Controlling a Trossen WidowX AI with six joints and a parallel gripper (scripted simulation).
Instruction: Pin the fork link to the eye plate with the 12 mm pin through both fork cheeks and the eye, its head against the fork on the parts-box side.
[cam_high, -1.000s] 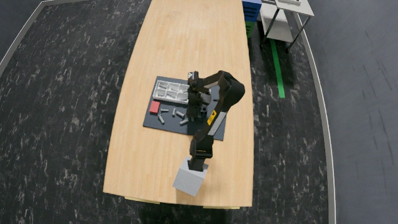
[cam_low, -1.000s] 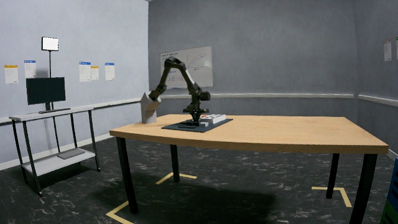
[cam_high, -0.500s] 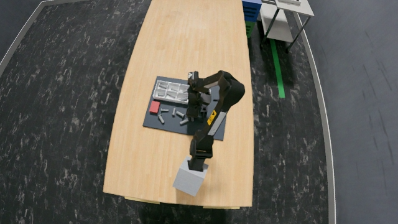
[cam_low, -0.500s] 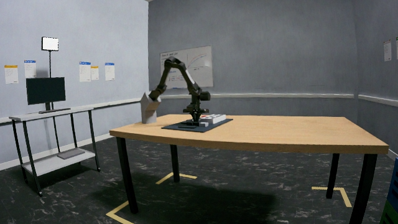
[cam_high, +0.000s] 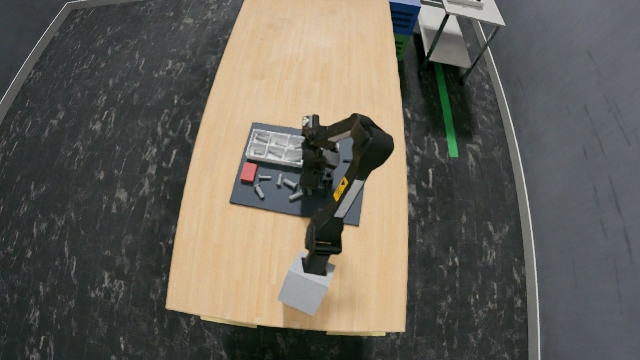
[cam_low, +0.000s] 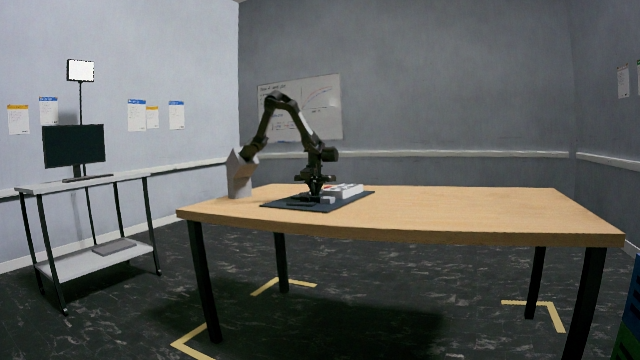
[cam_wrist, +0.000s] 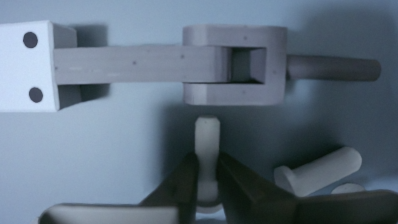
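The eye plate is 5 cm to the right of my hand and 3 cm below it. Also, from my hand: long dark bar (1 cm behind, 13 cm to the right, 4 cm below); then pin (6 cm behind, 3 cm to the left, 3 cm below); then dark mat (2 cm ahead, 4 cm to the left, 5 cm below).
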